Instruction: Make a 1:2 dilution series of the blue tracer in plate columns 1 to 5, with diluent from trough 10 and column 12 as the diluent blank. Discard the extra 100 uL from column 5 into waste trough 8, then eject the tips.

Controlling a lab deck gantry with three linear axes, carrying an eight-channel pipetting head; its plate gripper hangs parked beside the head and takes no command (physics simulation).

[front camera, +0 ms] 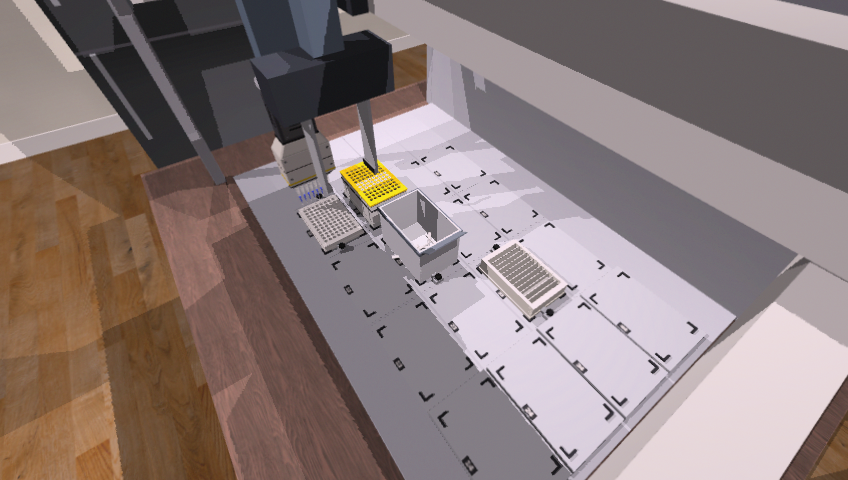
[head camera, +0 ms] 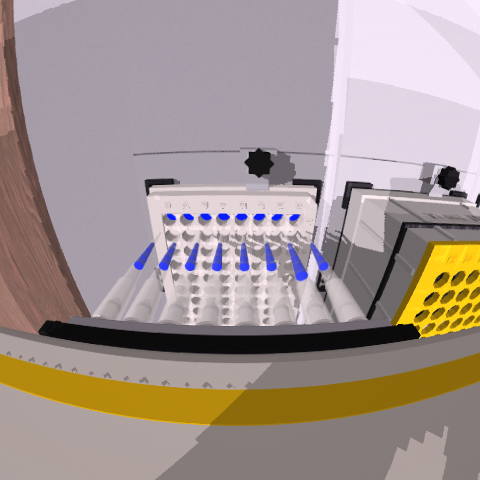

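The pipetting head (front camera: 302,157) is low over the white well plate (front camera: 345,239) (head camera: 232,196). It carries eight clear tips (head camera: 217,257) with blue liquid in their lower ends. The tip ends show over the plate in the head view; their exact height over the wells is unclear. The plate's far end row (head camera: 223,217) shows eight blue wells. The other visible wells look pale. The parked plate gripper (front camera: 348,181) is open and empty, its two fingers apart beside the head. The ribbed trough reservoir (front camera: 538,305) stands to the right; its trough contents cannot be read.
A yellow tip rack (front camera: 390,198) (head camera: 455,260) stands beside the plate, with pale tips in its middle columns. An open grey bin (front camera: 440,260) holds loose white tips (front camera: 427,240) and stands between the tip rack and the reservoir. Black knobs (head camera: 259,163) (head camera: 448,177) stand at the labware edges.
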